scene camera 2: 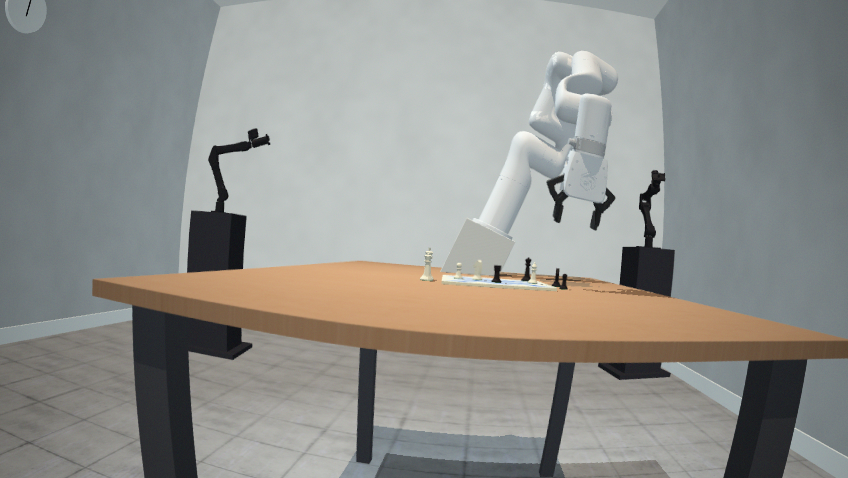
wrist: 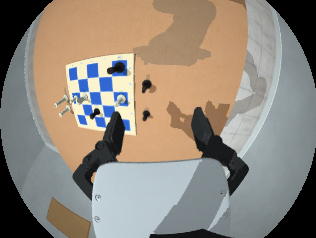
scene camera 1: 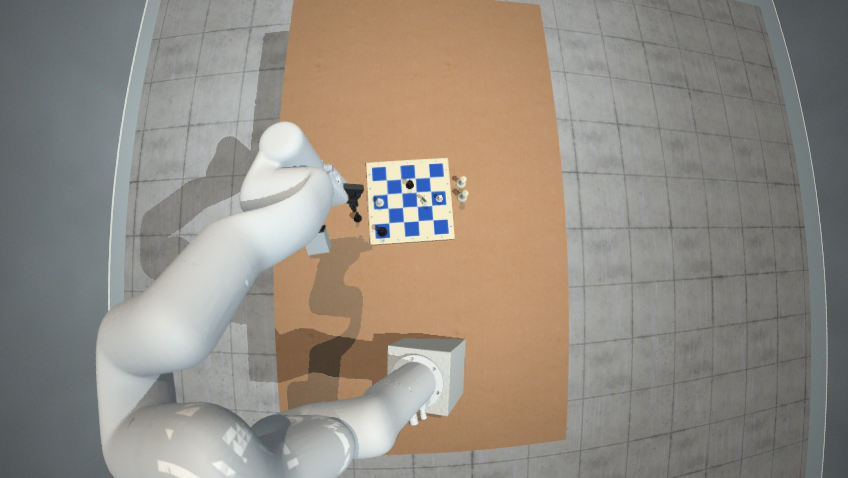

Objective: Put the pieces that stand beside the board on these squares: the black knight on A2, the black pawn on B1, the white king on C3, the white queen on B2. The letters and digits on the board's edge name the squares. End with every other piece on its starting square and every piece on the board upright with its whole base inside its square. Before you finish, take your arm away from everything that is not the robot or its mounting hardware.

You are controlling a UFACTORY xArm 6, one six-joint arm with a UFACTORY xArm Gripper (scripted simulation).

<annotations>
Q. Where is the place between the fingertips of my gripper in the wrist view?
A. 157, 117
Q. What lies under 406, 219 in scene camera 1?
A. A chessboard.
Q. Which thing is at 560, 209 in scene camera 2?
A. My gripper.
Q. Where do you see a chessboard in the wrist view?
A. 89, 76
</annotations>
